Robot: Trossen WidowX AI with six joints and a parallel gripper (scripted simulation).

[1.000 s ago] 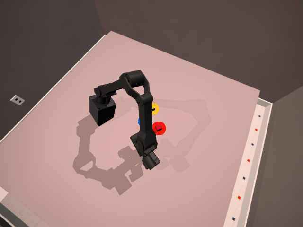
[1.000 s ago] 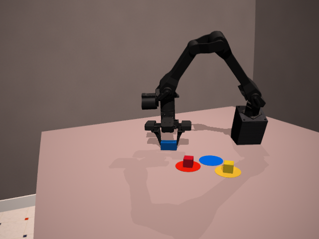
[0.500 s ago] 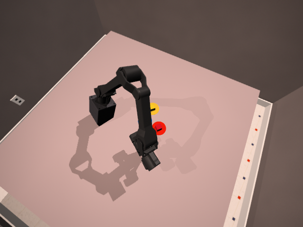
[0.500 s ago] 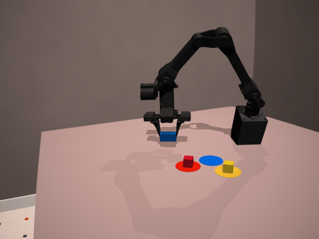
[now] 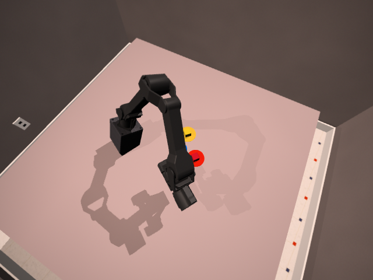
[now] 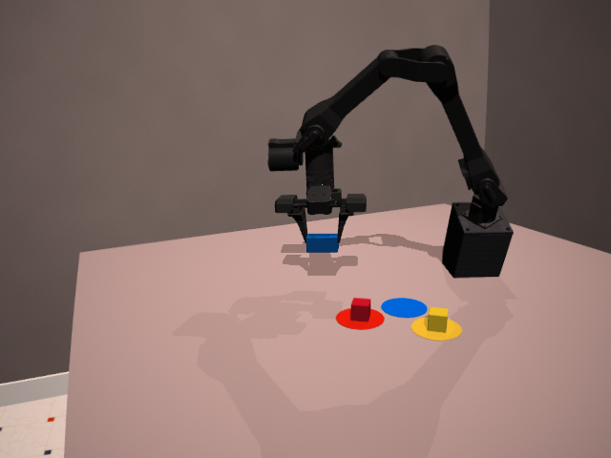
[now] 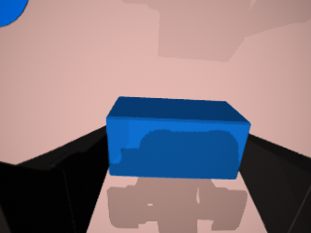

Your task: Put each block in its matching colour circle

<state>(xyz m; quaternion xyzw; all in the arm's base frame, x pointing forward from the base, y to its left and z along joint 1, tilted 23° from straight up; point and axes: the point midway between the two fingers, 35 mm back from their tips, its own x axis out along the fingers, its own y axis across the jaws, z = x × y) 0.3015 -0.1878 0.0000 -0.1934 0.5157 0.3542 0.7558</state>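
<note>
Now: the blue circle 190 mm to the left of my hand, 130 mm below it and 60 mm behind it. Round my hand: blue block 40 mm below; then red block 170 mm to the left, 120 mm below, 30 mm ahead; then red circle 170 mm to the left, 130 mm below, 40 mm ahead.
</note>
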